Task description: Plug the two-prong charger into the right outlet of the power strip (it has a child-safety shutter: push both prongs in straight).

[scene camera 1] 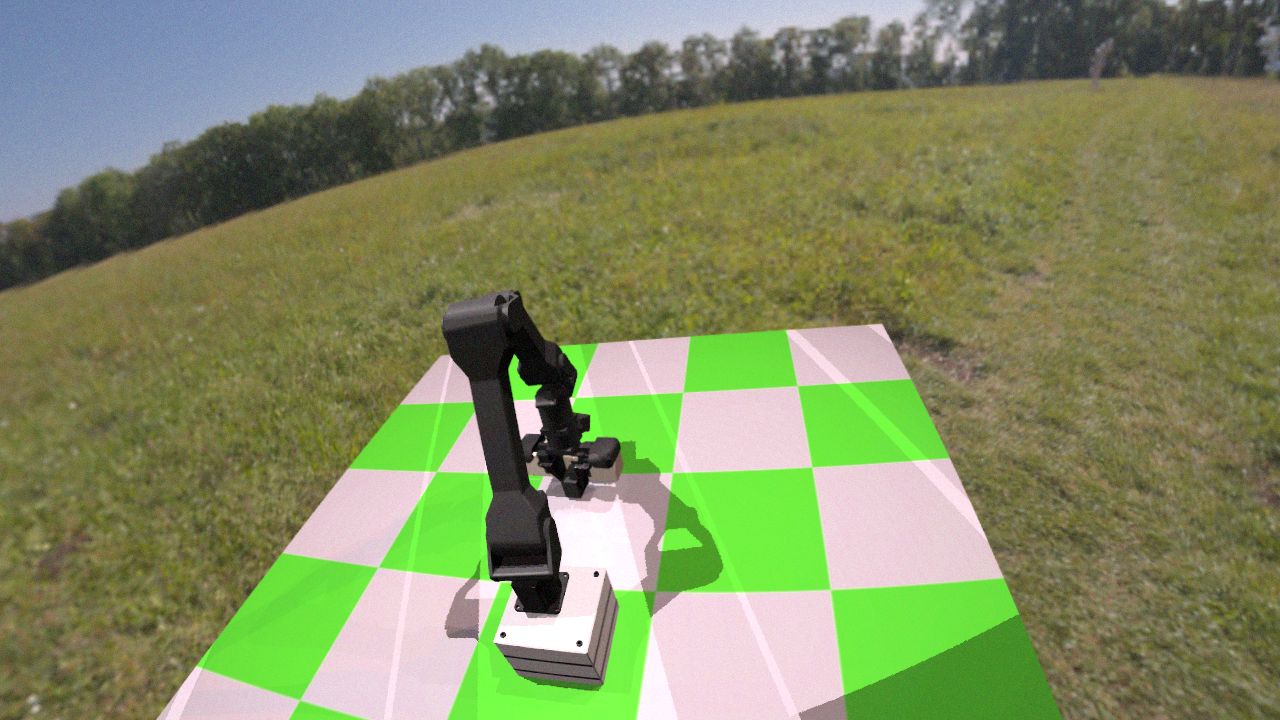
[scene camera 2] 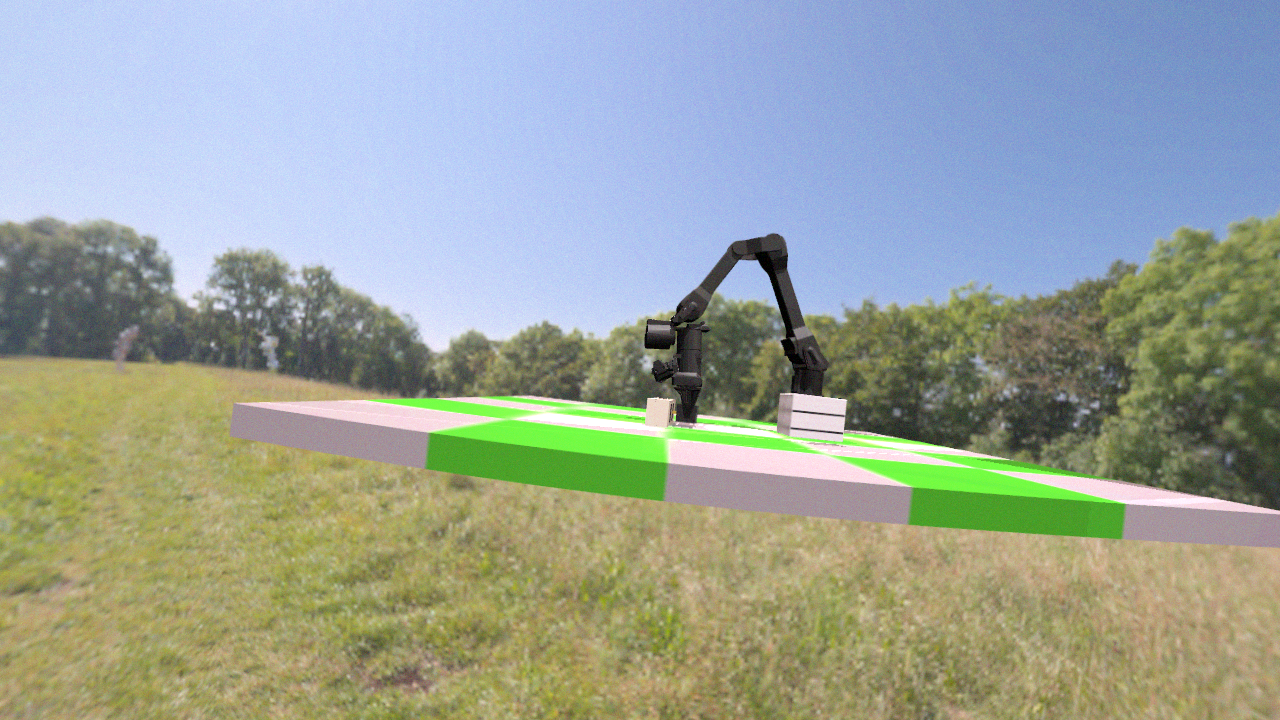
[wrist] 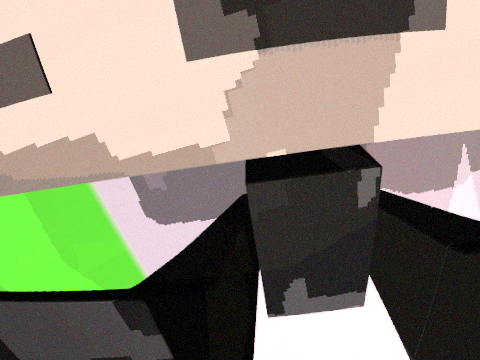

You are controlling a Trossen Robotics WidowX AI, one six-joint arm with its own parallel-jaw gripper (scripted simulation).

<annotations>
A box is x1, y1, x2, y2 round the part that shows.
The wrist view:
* my gripper: 297, 199 [0, 191, 479, 359]
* black two-prong charger: 313, 213 [245, 144, 382, 316], held by my gripper
</annotations>
